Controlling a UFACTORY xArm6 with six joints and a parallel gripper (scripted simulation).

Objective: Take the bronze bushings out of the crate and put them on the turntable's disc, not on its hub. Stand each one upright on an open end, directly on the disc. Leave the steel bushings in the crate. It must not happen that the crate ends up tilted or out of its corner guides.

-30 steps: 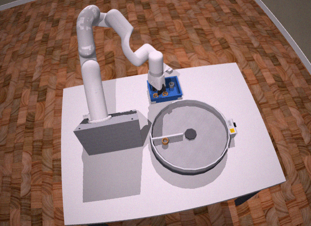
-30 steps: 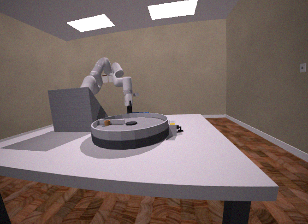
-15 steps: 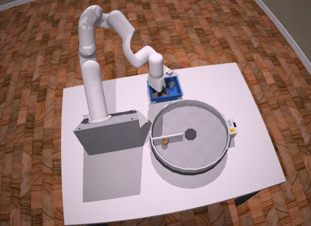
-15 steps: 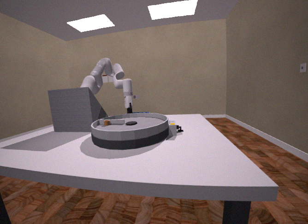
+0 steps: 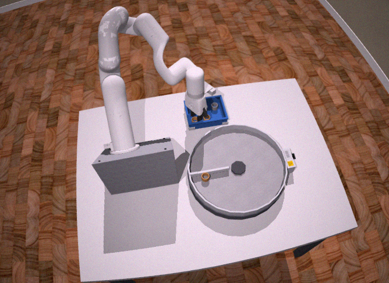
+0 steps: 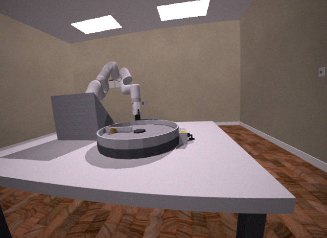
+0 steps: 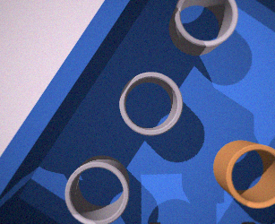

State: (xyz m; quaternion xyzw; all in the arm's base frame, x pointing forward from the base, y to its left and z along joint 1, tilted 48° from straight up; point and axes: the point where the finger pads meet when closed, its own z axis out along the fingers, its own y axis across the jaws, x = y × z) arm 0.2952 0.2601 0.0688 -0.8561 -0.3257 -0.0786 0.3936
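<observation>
Right now my hand is 50 mm short of the blue crate, 30 mm to the right of it and 30 mm above it. The rest, counted from my hand: turntable disc 300 mm to the right, 150 mm ahead.
</observation>
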